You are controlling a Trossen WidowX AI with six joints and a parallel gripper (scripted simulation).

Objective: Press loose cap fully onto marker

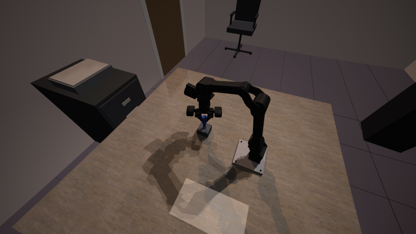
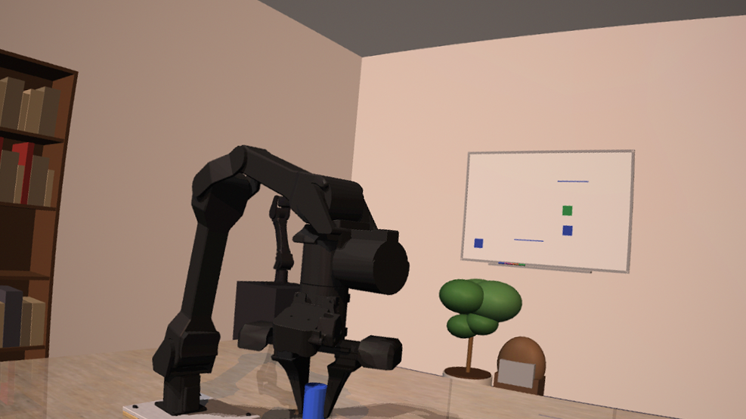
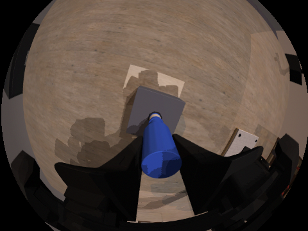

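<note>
Right now the holder block is 80 mm below my gripper tip. Round my gripper tip: blue marker cap: 10 mm above.
</note>
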